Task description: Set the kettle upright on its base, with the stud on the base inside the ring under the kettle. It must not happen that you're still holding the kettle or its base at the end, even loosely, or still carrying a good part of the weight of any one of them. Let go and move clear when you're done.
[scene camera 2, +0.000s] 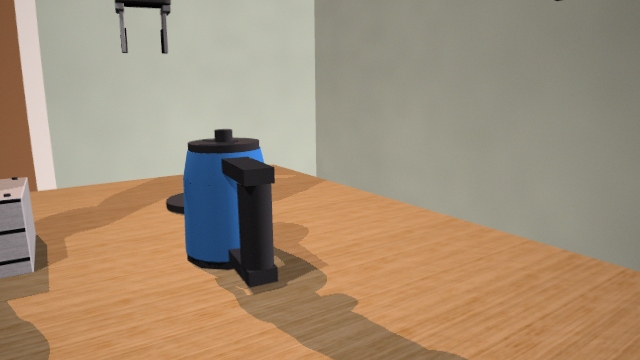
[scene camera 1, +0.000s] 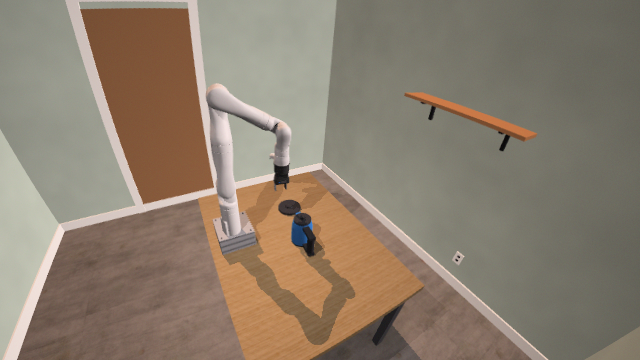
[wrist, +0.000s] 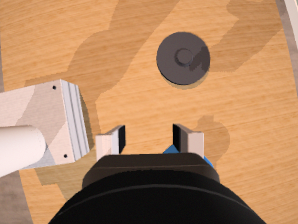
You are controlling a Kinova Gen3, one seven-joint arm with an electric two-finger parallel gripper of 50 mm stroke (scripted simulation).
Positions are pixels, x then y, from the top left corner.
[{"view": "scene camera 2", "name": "blue kettle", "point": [211, 211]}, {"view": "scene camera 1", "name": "blue kettle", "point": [302, 235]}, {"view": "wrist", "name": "my gripper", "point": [149, 134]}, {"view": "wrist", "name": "round black base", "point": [183, 58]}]
